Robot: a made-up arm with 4 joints. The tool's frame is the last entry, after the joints.
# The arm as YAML. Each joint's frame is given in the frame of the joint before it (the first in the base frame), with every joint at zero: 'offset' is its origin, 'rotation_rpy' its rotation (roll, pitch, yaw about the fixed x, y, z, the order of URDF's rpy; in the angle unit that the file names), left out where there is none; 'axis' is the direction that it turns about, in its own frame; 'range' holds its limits. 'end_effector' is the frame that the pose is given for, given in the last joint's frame.
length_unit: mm
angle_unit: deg
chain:
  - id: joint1
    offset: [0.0, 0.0, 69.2]
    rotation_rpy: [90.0, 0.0, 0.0]
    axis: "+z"
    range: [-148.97, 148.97]
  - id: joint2
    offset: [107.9, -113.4, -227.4]
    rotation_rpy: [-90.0, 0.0, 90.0]
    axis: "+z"
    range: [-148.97, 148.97]
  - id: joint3
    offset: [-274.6, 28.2, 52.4]
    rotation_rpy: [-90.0, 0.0, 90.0]
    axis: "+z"
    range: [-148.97, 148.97]
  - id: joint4
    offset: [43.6, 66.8, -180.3]
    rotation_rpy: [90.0, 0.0, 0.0]
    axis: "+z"
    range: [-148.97, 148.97]
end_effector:
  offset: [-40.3, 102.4, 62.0]
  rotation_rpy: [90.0, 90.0, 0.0]
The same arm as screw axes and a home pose.
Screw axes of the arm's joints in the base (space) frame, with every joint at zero. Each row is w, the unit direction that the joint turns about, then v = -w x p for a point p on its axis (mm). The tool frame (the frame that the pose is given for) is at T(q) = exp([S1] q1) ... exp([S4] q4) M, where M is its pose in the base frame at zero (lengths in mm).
S1: w 0 -1 0 v 69.2 0 0
S2: w -1 0 0 v 0 44.2 227.4
S3: w 0 0 -1 v -255.6 55.5 0
S4: w -1 0 0 v 0 138.5 299.2
M: xyz 60.3 258.9 -240.9 (mm) quaternion w x y z 1 0 0 0
Joint limits (deg, base to tool): -148.97..148.97 -148.97..148.97 -148.97..148.97 -148.97..148.97

